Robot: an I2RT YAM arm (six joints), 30 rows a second.
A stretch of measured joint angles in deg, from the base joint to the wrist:
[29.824 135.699 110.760 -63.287 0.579 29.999]
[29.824 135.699 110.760 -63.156 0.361 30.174]
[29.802 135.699 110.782 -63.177 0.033 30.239]
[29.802 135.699 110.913 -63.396 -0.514 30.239]
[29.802 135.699 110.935 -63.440 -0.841 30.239]
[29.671 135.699 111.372 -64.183 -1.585 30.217]
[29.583 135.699 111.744 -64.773 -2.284 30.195]
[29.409 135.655 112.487 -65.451 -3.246 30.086]
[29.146 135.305 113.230 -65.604 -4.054 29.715]
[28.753 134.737 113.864 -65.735 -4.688 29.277]
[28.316 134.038 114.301 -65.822 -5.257 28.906]
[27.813 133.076 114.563 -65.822 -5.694 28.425]
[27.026 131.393 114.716 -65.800 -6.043 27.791]
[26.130 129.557 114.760 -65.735 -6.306 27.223]
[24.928 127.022 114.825 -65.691 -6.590 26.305]
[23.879 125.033 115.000 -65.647 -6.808 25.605]
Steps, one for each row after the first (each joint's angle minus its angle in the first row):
[0.000 0.000 0.000 0.131 -0.218 0.175]
[-0.022 0.000 0.022 0.110 -0.546 0.240]
[-0.022 0.000 0.153 -0.109 -1.093 0.240]
[-0.022 0.000 0.175 -0.153 -1.420 0.240]
[-0.153 0.000 0.612 -0.896 -2.164 0.218]
[-0.241 0.000 0.984 -1.486 -2.863 0.196]
[-0.415 -0.044 1.727 -2.164 -3.825 0.087]
[-0.678 -0.394 2.470 -2.317 -4.633 -0.284]
[-1.071 -0.962 3.104 -2.448 -5.267 -0.722]
[-1.508 -1.661 3.541 -2.535 -5.836 -1.093]
[-2.011 -2.623 3.803 -2.535 -6.273 -1.574]
[-2.798 -4.306 3.956 -2.513 -6.622 -2.208]
[-3.694 -6.142 4.000 -2.448 -6.885 -2.776]
[-4.896 -8.677 4.065 -2.404 -7.169 -3.694]
[-5.945 -10.666 4.240 -2.360 -7.387 -4.394]

